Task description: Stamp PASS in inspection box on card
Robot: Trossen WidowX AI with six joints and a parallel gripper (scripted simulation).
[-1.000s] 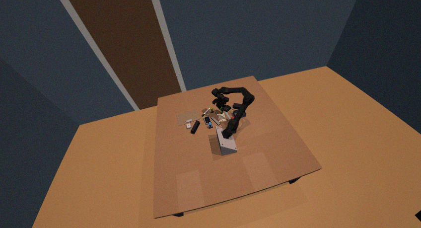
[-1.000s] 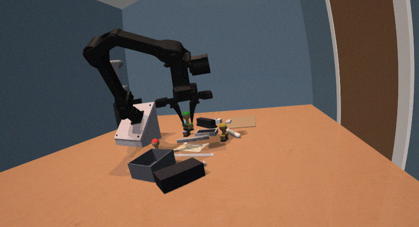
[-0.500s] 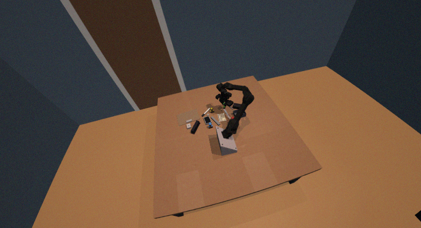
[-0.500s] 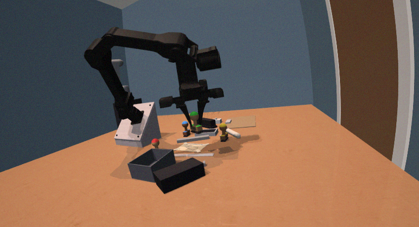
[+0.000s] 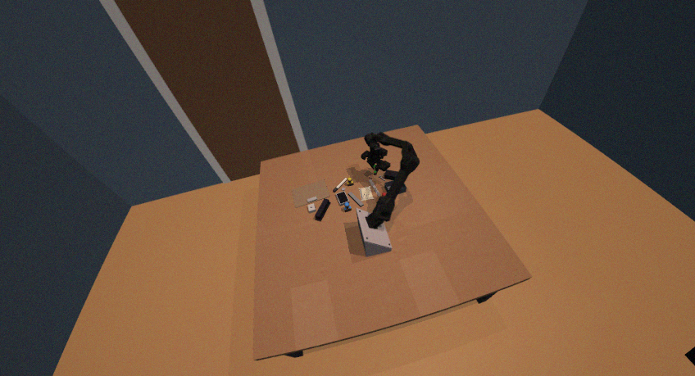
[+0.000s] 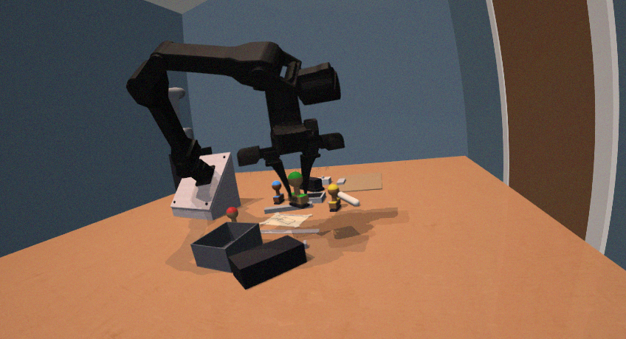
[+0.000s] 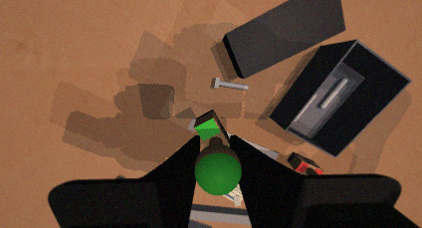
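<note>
My gripper tip is now 6 cm past the grey ruler, 3 cm to the right of it and 9 cm above it. Round my gripper tip: black block 2 cm behind, 11 cm to the right, 7 cm below; green-knobbed PASS stamp right at my gripper tip; cream card 8 cm behind, 10 cm to the left, 9 cm below.
</note>
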